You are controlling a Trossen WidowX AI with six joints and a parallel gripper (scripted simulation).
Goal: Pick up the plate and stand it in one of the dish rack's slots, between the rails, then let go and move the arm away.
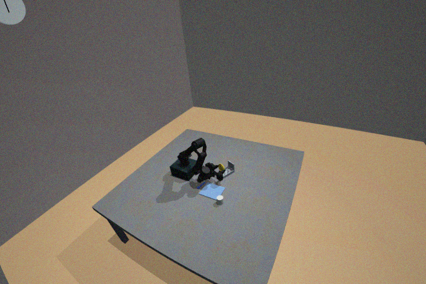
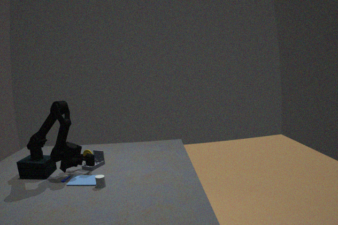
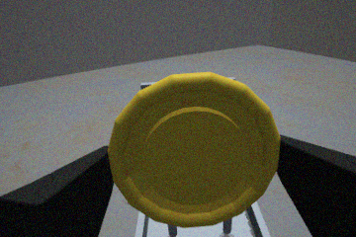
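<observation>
My gripper tip is 10 mm to the left of the yellow plate. From my gripper tip the other things lie so: light blue mat 190 mm to the right, 70 mm below, 20 mm ahead; dish rack 50 mm below, 20 mm to the left, 10 mm ahead; white cup 260 mm to the right, 120 mm ahead, 50 mm below.
</observation>
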